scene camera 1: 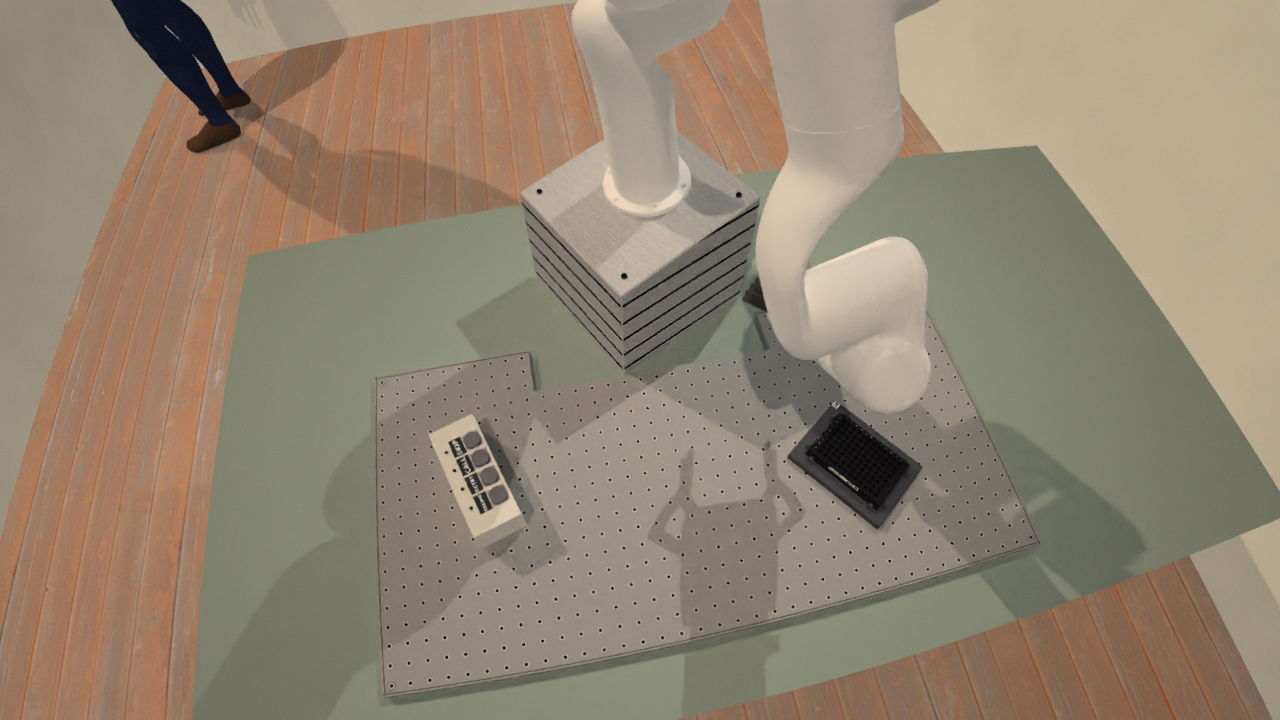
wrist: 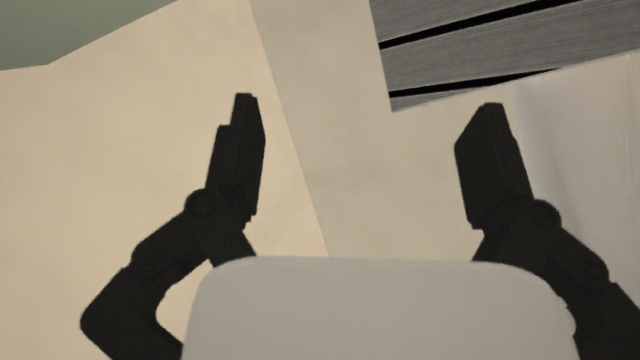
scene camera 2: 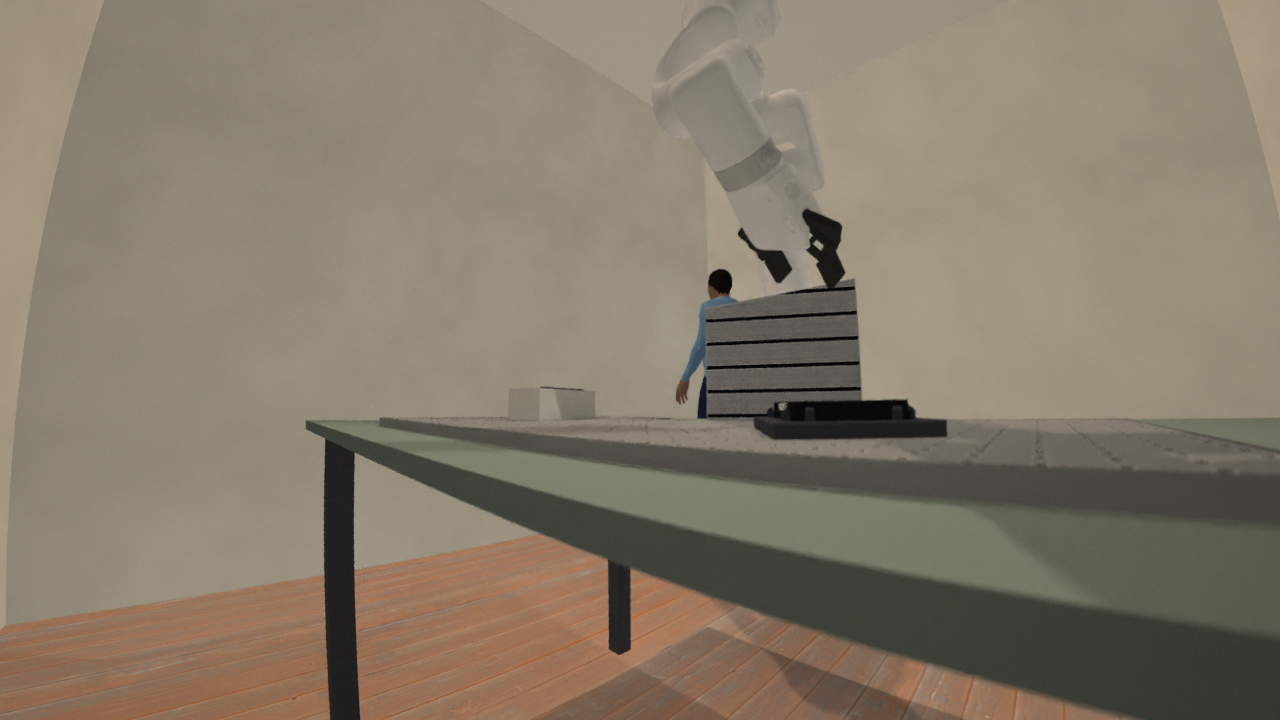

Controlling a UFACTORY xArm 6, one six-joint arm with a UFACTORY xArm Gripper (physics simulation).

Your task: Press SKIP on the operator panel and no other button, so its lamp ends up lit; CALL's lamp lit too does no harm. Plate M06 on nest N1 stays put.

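Frame: origin at the arm's base, x ahead, y left, z up, level; metres.
Where they show: gripper, fingertip midpoint: (wrist: 364, 119) (scene camera 2: 809, 278); arm's base, link origin: (scene camera 1: 647, 183) (wrist: 558, 48) (scene camera 2: 790, 307).
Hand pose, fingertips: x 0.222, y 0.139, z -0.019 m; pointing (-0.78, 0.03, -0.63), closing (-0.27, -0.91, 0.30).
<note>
Things, the pixels of their top centre, and the offset from my fingertips. Level surfaces: height alone.
- operator panel, top centre: (scene camera 1: 472, 472) (scene camera 2: 554, 388) dz -0.135, dx +0.104, dy -0.442 m
- black plate, top centre: (scene camera 2: 830, 401) (scene camera 1: 860, 457) dz -0.165, dx +0.176, dy +0.091 m
- dark grey nest, top centre: (scene camera 2: 830, 406) (scene camera 1: 859, 458) dz -0.169, dx +0.176, dy +0.091 m
- perforated board, surface height: dz -0.191 m
- green table, surface height: dz -0.204 m
The operator panel (scene camera 1: 498, 529) (scene camera 2: 524, 404) is a beige box on the left of the perforated board, with four round grey buttons in a row and black labels beside them. The labels are too small to read surely, and no button looks lit. A black plate (scene camera 1: 857, 458) (scene camera 2: 841, 410), its name not legible, lies flat on the dark grey nest (scene camera 1: 878, 518) (scene camera 2: 850, 429) at the right. My gripper (scene camera 2: 807, 279) (wrist: 364, 119) is open and empty, high above the board and well away from the panel. In scene camera 1 the arm hides most of it.
The perforated board (scene camera 1: 608, 573) lies on the green table (scene camera 1: 304, 313) (scene camera 2: 716, 514). The arm stands on a grey block pedestal (scene camera 1: 581, 268) (scene camera 2: 783, 353) (wrist: 450, 60) behind the board. A person (scene camera 1: 183, 53) (scene camera 2: 702, 340) stands beyond the table. The arm's shadow falls across the board.
</note>
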